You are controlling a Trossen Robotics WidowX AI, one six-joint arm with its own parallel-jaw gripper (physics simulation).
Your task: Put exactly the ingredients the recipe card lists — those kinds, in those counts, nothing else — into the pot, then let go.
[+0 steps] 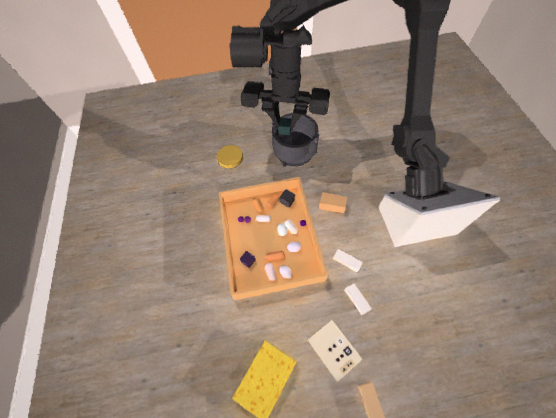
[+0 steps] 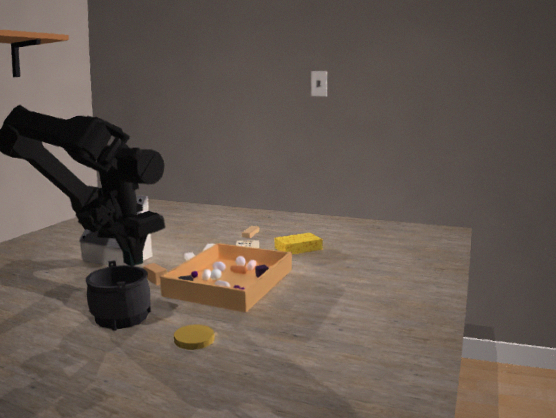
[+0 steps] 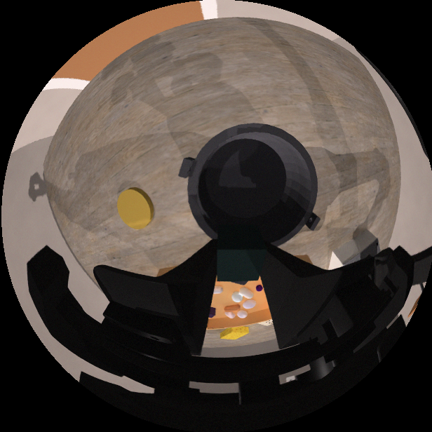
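Observation:
My gripper is shut on a dark green cube and holds it over the near side of the dark pot. No ingredient can be made out in the pot's dark inside. The orange tray holds a black cube, a dark purple cube, orange pieces, small purple balls and several white or pale pieces. The recipe card has small dark marks, too small to read.
A yellow disc lies beside the pot. An orange block and two white blocks lie right of the tray. A yellow sponge and a tan block lie near the card.

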